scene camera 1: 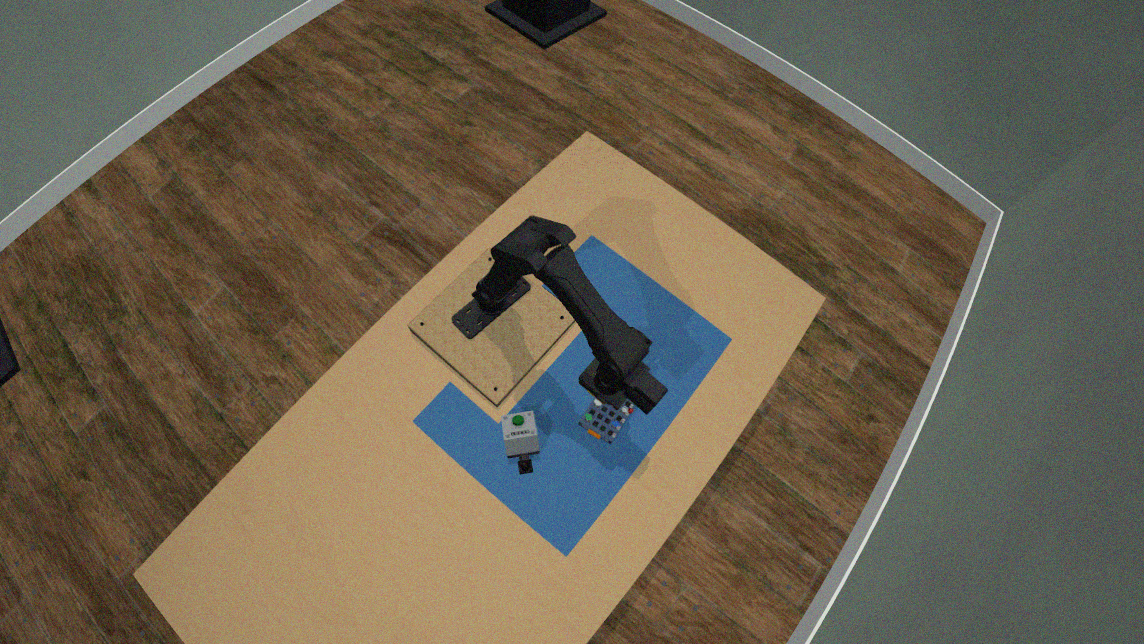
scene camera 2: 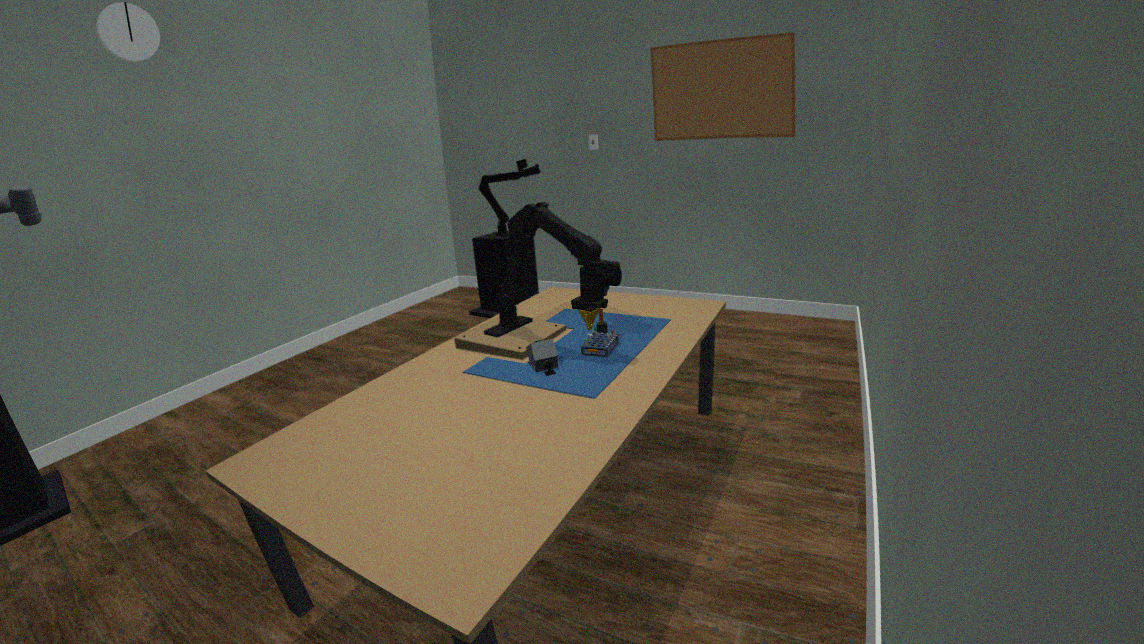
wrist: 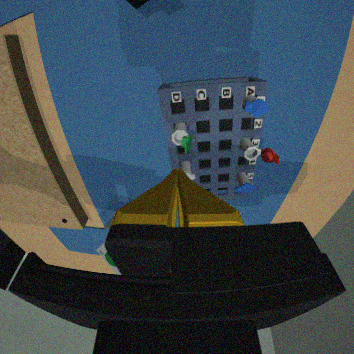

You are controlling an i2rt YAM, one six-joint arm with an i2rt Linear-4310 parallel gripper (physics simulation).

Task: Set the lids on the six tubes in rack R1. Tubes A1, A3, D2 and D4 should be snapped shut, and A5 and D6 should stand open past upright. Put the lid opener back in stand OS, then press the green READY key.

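From scene camera 1 I can see my gripper (scene camera 1: 599,395), which is shut and holding nothing, plus a grey box with green button (scene camera 1: 520,435) and a blue mat (scene camera 1: 575,476). Scene camera 2 has the gripper (scene camera 2: 589,329) as well, along with the grey box with green button (scene camera 2: 542,355) and the mat (scene camera 2: 587,376). As for the wrist view, that's got the gripper (wrist: 176,175) and the mat (wrist: 103,71) in it.
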